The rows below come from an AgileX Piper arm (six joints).
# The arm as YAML. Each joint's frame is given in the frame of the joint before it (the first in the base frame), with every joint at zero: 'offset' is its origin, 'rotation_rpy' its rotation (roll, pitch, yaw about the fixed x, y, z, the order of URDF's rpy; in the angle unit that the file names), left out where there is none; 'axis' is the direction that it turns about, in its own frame. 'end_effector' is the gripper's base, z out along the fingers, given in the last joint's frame.
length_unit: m
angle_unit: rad
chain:
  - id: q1
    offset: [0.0, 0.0, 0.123]
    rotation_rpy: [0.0, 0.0, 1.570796]
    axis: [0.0, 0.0, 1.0]
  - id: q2
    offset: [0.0, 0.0, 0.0]
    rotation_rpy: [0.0, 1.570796, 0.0]
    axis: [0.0, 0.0, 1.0]
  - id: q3
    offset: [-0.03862, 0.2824, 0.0]
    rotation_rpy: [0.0, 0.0, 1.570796]
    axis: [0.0, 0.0, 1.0]
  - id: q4
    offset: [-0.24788, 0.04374, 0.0]
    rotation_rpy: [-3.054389, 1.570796, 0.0]
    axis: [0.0, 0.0, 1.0]
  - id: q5
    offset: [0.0, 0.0, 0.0]
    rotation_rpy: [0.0, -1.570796, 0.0]
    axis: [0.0, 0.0, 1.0]
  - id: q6
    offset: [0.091, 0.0, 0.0]
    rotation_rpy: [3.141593, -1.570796, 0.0]
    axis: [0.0, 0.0, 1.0]
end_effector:
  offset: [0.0, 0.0, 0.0]
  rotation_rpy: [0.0, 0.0, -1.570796]
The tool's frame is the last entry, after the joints.
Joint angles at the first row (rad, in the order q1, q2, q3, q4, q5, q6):
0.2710 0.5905 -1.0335 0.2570 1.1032 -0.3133
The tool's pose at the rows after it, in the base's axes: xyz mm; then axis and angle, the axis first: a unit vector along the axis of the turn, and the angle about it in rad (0 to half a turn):
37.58, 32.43, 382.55, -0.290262, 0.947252, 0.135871, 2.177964
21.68, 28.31, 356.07, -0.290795, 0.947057, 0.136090, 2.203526
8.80, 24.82, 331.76, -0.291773, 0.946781, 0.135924, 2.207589
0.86, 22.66, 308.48, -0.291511, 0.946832, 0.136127, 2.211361
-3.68, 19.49, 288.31, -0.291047, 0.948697, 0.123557, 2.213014
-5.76, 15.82, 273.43, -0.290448, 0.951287, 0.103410, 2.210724
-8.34, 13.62, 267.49, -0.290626, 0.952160, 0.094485, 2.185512
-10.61, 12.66, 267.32, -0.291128, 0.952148, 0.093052, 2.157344
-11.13, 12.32, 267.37, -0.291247, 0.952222, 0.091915, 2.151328
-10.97, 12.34, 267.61, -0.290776, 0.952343, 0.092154, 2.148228
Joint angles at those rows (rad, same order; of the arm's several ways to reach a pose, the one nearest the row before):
0.2708 0.4730 -0.9161 0.2599 1.1342 -0.3100
0.2710 0.3721 -0.8140 0.2605 1.1584 -0.3077
0.2710 0.2740 -0.7210 0.2605 1.1676 -0.3077
0.2709 0.1904 -0.6336 0.2611 1.1676 -0.3077
0.2710 0.1206 -0.5612 0.2384 1.1675 -0.3077
0.2710 0.0688 -0.5094 0.2020 1.1665 -0.3077
0.2711 0.0297 -0.4870 0.1852 1.1584 -0.3076
0.2710 0.0078 -0.4847 0.1821 1.1497 -0.3077
0.2710 0.0032 -0.4847 0.1799 1.1484 -0.3077
0.2710 0.0032 -0.4847 0.1798 1.1453 -0.3070

